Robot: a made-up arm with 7 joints. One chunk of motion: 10 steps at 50 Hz.
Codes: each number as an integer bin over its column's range. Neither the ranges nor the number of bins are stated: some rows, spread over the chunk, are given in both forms.
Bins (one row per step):
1: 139 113 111 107 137 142 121
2: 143 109 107 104 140 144 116
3: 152 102 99 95 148 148 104
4: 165 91 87 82 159 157 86
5: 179 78 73 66 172 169 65
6: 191 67 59 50 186 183 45
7: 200 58 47 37 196 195 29
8: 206 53 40 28 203 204 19
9: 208 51 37 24 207 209 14
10: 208 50 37 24 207 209 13
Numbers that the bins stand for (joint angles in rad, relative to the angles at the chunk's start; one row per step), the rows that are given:
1: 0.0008 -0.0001 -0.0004 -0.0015 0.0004 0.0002 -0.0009
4: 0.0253 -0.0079 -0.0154 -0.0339 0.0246 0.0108 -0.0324
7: 0.0582 -0.0195 -0.0405 -0.0921 0.0652 0.0376 -0.0838
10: 0.0658 -0.0224 -0.0468 -0.1089 0.0773 0.0475 -0.0983
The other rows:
2: 0.0046 -0.0015 -0.0029 -0.0054 0.0037 0.0016 -0.0054
3: 0.0131 -0.0040 -0.0079 -0.0171 0.0125 0.0045 -0.0162
5: 0.0385 -0.0125 -0.0242 -0.0546 0.0389 0.0193 -0.0514
6: 0.0498 -0.0164 -0.0330 -0.0753 0.0542 0.0292 -0.0694
8: 0.0639 -0.0213 -0.0449 -0.1038 0.0729 0.0440 -0.0929
9: 0.0658 -0.0220 -0.0468 -0.1089 0.0773 0.0475 -0.0974

